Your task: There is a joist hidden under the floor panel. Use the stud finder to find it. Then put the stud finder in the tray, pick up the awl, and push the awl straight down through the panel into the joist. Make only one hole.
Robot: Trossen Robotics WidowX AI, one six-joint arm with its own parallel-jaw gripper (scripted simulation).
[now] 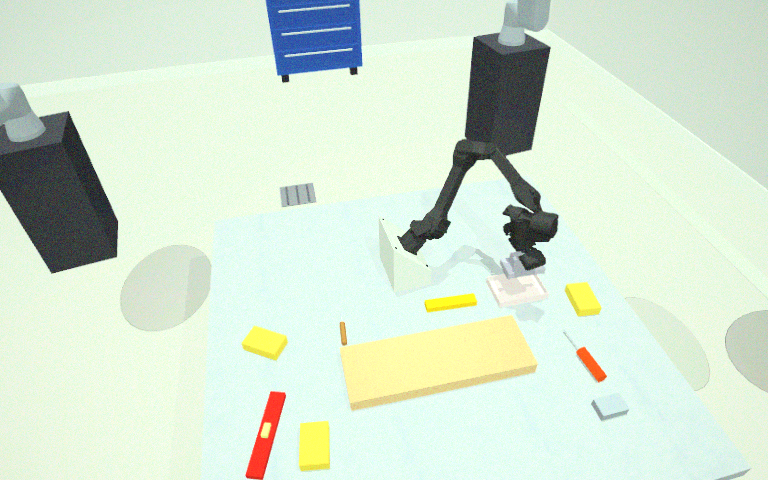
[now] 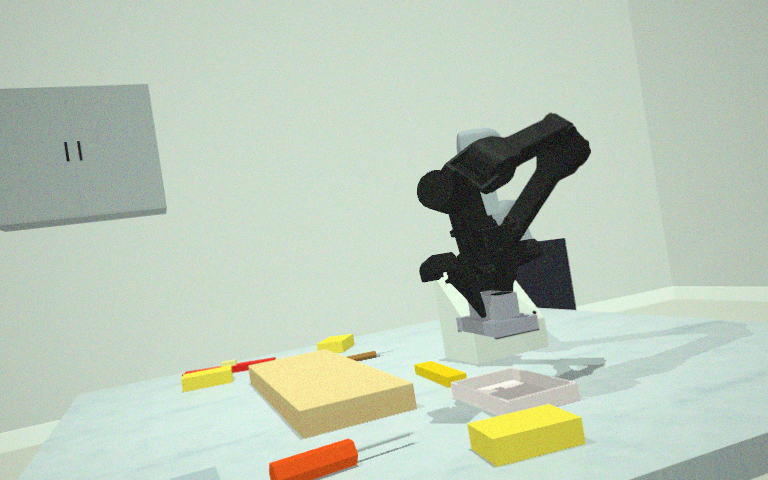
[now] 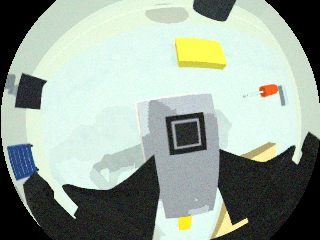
my gripper: image 1 525, 262; image 2; image 3
same spot on my gripper: (image 2: 463, 278) = (image 3: 252, 207)
